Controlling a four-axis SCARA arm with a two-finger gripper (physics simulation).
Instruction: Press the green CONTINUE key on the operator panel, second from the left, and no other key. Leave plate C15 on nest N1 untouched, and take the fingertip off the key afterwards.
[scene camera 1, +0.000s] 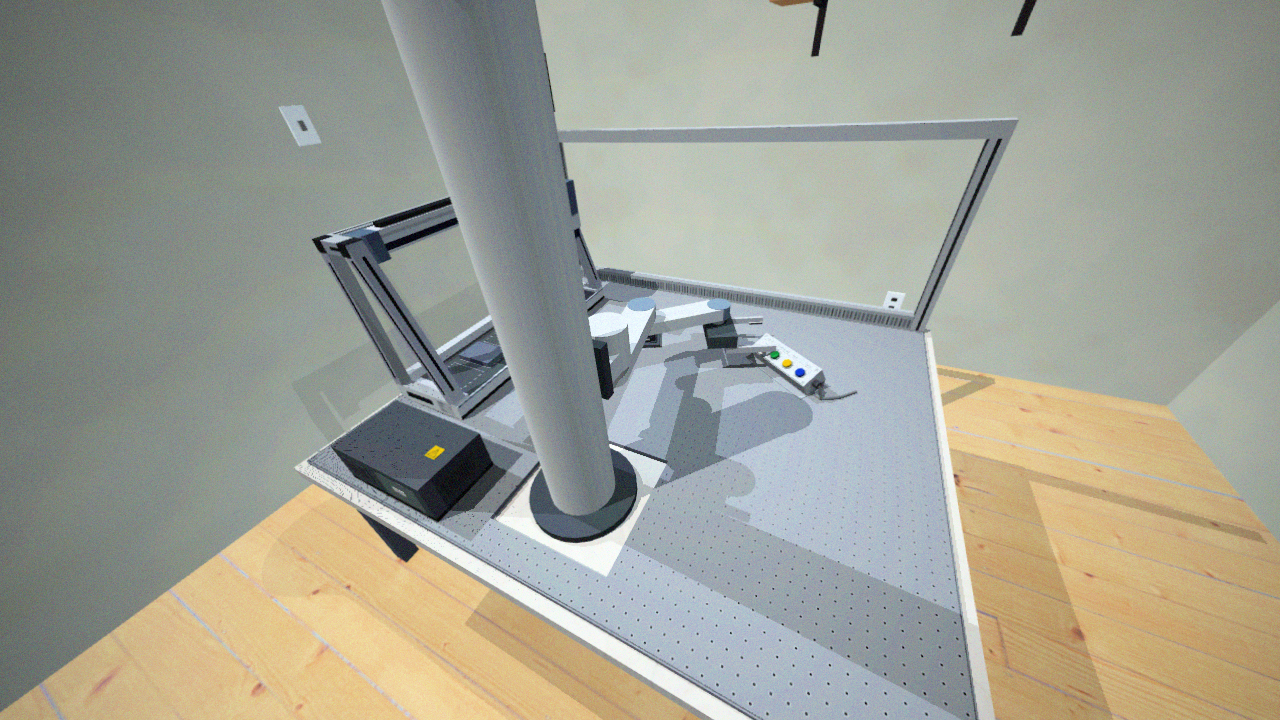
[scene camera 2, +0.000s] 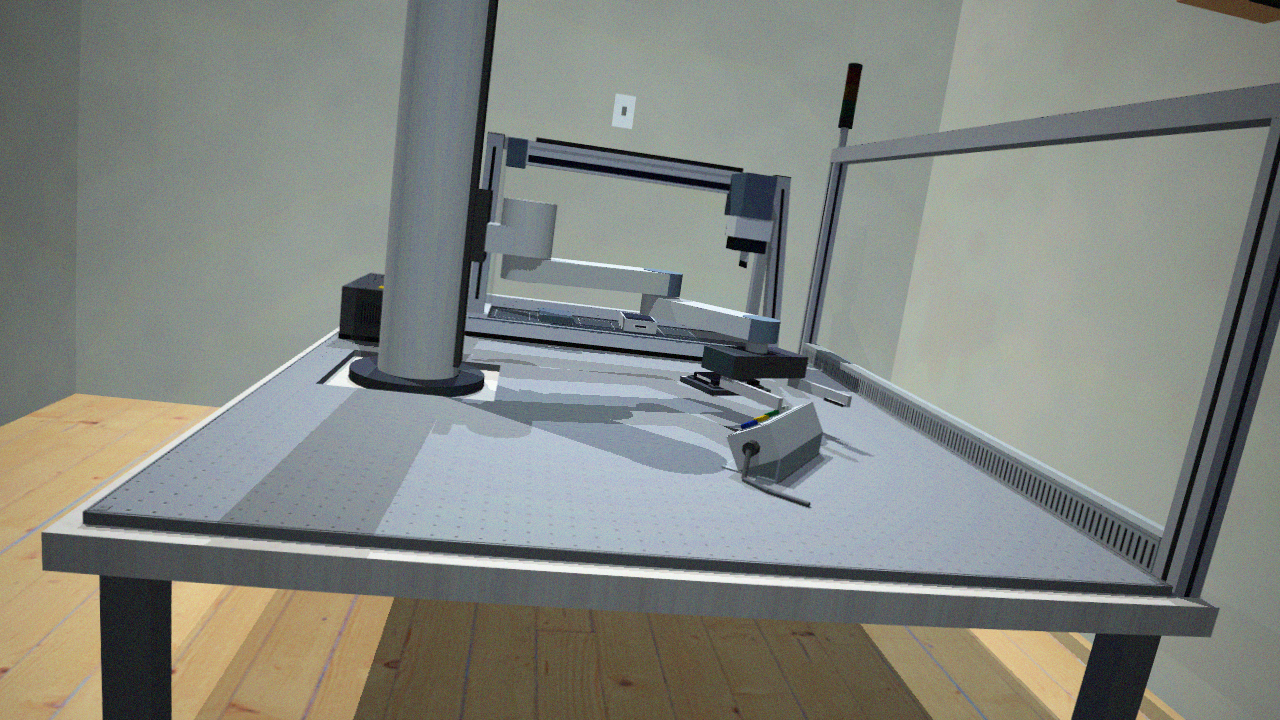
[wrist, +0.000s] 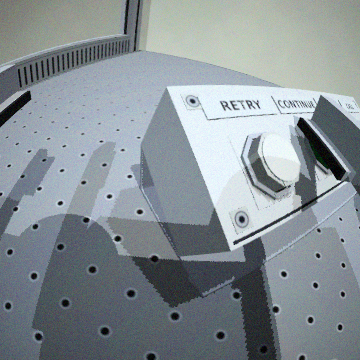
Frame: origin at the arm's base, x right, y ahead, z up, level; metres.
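Seen in the pictures: gripper, between the fingertips: (scene camera 1: 768, 332) (scene camera 2: 816, 402) (wrist: 165, 81); arm's base, origin of its link: (scene camera 1: 584, 491) (scene camera 2: 417, 380).
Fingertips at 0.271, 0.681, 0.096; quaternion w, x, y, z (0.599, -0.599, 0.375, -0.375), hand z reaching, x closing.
Note:
Pixels of each thing's top centre, then the offset from my fingertips to it, as dx, dy, dz. "*": a spot on its surface instead.
- operator panel, centre of its top: (wrist: 324, 100) (scene camera 2: 782, 409) (scene camera 1: 787, 351) +0.072, -0.083, +0.000
- white RETRY key, centre of its top: (wrist: 280, 141) -0.002, -0.056, -0.009
- yellow key, centre of its top: (scene camera 1: 787, 360) +0.079, -0.116, -0.009
- blue key, centre of its top: (scene camera 2: 750, 419) (scene camera 1: 800, 369) +0.119, -0.146, -0.009
- cable, a spot on its surface: (scene camera 2: 778, 491) * +0.238, -0.128, -0.076
- low dark fixture, centre of its top: (scene camera 2: 726, 380) -0.429, -0.040, -0.066
- black box, a spot on its surface: (scene camera 1: 411, 447) * -0.636, -0.812, +0.031
The operator panel (scene camera 1: 793, 353) (scene camera 2: 792, 445) (wrist: 215, 150) is a sloped white box. Its green CONTINUE key (scene camera 1: 774, 355) (scene camera 2: 774, 413) (wrist: 321, 151) is partly hidden behind one finger in the wrist view. The white RETRY key (wrist: 281, 157) is beside it; the yellow key (scene camera 1: 786, 363) and blue key (scene camera 1: 800, 372) are on the other side. My gripper (scene camera 1: 768, 334) (scene camera 2: 814, 402) is open and empty. One fingertip is right at the green key; I cannot tell whether it touches. The other finger is off the panel. No label for plate C15 or nest N1 is readable.
A cable (scene camera 1: 836, 394) (scene camera 2: 778, 491) leaves the panel's end. A low dark fixture (scene camera 2: 707, 385) is behind the gripper. A gantry frame (scene camera 1: 371, 308) (scene camera 2: 626, 166) and a slotted duct (scene camera 2: 1011, 470) (wrist: 75, 59) stand at the edges. The robot column (scene camera 1: 519, 268) (scene camera 2: 434, 197) and a black box (scene camera 1: 411, 447) are farther off.

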